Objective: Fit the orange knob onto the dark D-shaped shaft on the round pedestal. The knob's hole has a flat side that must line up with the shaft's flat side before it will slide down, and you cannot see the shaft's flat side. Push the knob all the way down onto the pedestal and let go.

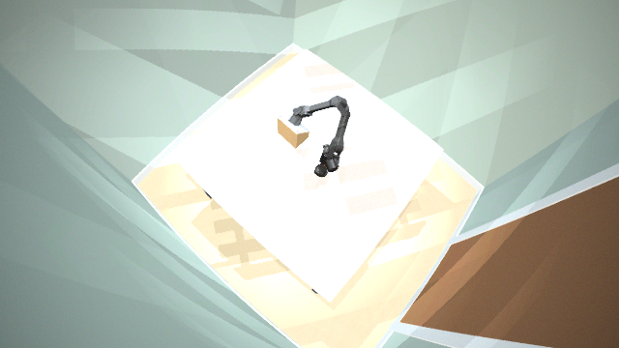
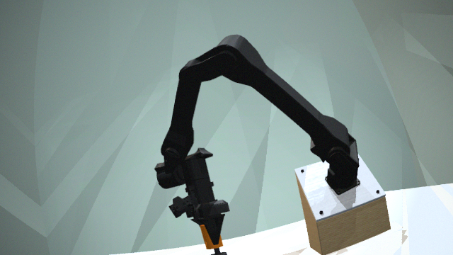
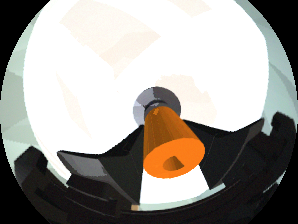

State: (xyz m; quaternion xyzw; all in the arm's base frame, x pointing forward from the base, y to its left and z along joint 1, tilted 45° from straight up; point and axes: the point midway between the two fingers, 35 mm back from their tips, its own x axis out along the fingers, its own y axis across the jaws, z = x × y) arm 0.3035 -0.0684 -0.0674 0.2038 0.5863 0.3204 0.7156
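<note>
My gripper tip is now 20 mm below the orange knob. Round my gripper tip: dark shaft 40 mm below.
</note>
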